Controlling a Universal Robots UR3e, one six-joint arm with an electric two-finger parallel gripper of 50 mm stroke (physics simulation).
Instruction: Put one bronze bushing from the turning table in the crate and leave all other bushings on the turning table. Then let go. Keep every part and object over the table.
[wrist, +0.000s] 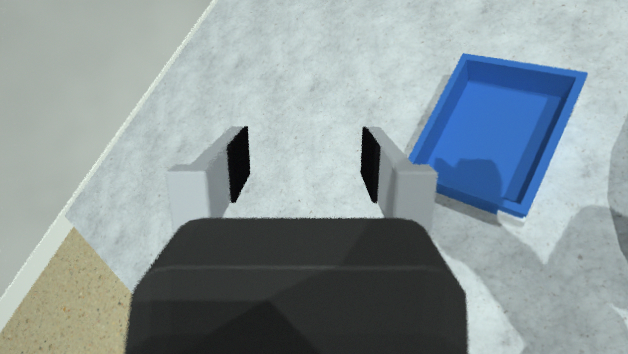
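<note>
The gripper (305, 150) shares the scene with a blue crate (492, 134).
</note>
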